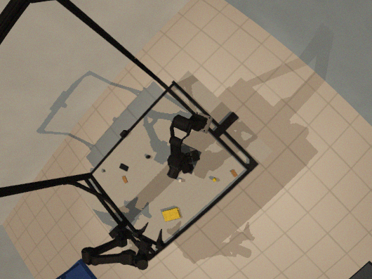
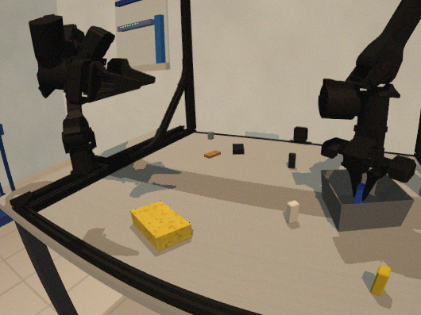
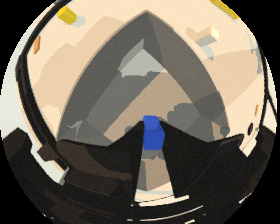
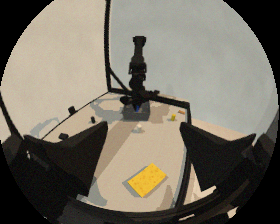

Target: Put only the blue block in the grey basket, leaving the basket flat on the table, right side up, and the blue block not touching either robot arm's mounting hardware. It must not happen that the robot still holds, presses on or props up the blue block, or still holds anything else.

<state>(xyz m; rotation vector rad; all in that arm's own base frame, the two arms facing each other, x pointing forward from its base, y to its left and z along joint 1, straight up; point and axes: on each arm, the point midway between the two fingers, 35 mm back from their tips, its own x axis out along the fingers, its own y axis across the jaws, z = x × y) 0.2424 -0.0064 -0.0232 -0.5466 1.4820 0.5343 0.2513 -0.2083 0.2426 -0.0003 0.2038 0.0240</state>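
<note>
Right now the grey basket is 5 cm below my left hand. From my left hand the other things lie so: yellow block: 22 cm ahead, 1 cm to the right, 4 cm below; blue block: 3 cm below; white block: 5 cm ahead, 14 cm to the right, 4 cm below.
</note>
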